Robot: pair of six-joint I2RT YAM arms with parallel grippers.
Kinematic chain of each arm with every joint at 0, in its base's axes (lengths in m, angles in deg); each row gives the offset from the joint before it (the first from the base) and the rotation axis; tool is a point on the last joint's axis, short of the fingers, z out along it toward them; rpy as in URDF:
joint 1: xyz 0 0 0.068 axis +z
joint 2: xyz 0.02 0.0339 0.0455 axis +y
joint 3: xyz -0.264 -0.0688 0 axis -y
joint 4: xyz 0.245 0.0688 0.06 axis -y
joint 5: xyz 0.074 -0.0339 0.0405 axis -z
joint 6: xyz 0.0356 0 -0.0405 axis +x
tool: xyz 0 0 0 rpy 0 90 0
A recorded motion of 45 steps. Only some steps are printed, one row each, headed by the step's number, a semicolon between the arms.
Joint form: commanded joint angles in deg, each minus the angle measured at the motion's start. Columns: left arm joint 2, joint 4, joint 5, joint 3, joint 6, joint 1; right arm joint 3, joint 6, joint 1, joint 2, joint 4, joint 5.
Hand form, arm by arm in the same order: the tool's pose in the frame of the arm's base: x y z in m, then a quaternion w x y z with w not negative. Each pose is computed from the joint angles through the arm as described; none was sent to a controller.
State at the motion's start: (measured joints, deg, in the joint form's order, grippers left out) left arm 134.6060 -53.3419 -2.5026 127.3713 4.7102 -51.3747; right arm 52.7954 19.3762 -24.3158 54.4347 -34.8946 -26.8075
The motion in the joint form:
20: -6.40 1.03 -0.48 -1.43 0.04 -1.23; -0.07 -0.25 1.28 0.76 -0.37 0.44
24: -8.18 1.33 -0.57 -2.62 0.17 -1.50; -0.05 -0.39 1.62 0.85 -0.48 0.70
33: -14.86 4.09 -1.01 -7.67 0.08 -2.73; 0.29 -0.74 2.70 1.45 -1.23 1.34
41: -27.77 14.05 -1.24 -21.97 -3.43 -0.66; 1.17 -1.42 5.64 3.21 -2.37 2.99
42: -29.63 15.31 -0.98 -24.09 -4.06 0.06; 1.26 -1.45 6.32 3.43 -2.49 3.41
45: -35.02 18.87 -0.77 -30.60 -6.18 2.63; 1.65 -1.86 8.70 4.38 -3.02 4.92
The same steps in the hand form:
20: 0.3015 -0.3913 0.2819 0.28804 0.45003 0.83927 -0.10068; 0.1906 -0.0639 0.3149 0.43558 0.22067 0.85174 0.19001
24: 0.2962 -0.3882 0.2905 0.29494 0.45141 0.83579 -0.10341; 0.1912 -0.0630 0.3145 0.43404 0.21871 0.85326 0.18898
33: 0.2758 -0.3774 0.3195 0.32791 0.45144 0.82130 -0.11891; 0.1936 -0.0602 0.3133 0.42554 0.21361 0.85906 0.18789
41: 0.2638 -0.3343 0.3486 0.38916 0.39543 0.81802 -0.15174; 0.2012 -0.0528 0.3108 0.40737 0.19842 0.87200 0.18518
42: 0.2637 -0.3258 0.3513 0.39553 0.38482 0.81908 -0.15680; 0.2025 -0.0509 0.3104 0.40468 0.19530 0.87412 0.18441
45: 0.2645 -0.2984 0.3553 0.41270 0.34751 0.82562 -0.16513; 0.2071 -0.0441 0.3085 0.39418 0.18241 0.88254 0.18018

